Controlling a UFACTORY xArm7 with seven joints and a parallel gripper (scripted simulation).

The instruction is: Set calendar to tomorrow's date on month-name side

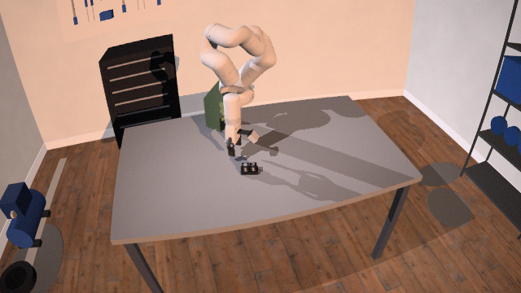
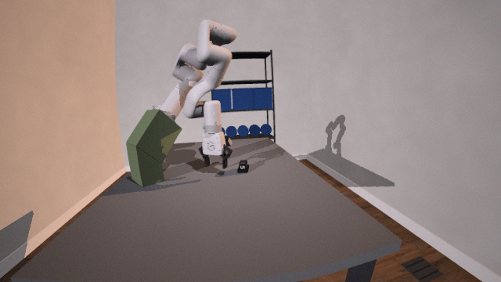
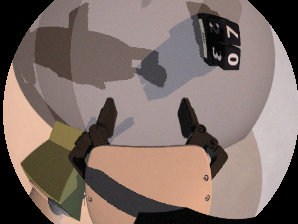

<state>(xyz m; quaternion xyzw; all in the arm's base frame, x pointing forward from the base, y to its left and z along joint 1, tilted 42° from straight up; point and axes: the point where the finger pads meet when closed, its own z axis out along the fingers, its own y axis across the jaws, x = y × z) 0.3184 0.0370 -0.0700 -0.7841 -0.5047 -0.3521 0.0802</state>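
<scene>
My hand is 11 cm short of the black calendar tray, 7 cm to the right of it and 4 cm above it.
</scene>
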